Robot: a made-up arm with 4 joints.
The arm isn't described. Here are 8 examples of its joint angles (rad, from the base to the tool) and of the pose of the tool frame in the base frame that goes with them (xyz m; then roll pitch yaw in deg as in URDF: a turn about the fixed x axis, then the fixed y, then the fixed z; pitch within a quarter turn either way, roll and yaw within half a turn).
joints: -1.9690 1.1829 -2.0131 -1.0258
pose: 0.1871 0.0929 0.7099 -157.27 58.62 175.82
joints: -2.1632 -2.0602 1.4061 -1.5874
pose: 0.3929 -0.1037 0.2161 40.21 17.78 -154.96
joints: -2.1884 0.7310 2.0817 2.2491
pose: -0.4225 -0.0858 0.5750 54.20 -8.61 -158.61
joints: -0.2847 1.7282 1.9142 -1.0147
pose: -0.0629 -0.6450 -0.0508 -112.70 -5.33 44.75
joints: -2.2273 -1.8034 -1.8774 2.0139
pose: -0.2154 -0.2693 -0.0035 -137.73 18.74 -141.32
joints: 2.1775 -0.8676 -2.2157 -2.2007
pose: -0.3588 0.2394 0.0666 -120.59 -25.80 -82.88
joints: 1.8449 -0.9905 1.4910 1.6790
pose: 0.1608 0.1068 0.3392 22.69 -36.05 -17.85
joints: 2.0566 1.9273 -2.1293 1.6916
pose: 0.5495 0.4817 -0.2660 -165.27 -23.93 24.62
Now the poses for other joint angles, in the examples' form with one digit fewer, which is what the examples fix.
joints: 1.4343 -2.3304 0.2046 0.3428
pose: 0.345 -0.204 -0.083 -71.2 42.7 -144.6
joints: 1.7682 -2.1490 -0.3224 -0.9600
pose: 0.203 -0.097 0.005 -140.1 27.2 96.2
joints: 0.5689 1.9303 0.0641 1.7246
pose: 0.124 -0.691 -0.109 -158.8 -47.9 -90.5
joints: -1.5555 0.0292 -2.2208 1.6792
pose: -0.310 -0.319 0.700 95.2 -51.7 -97.9
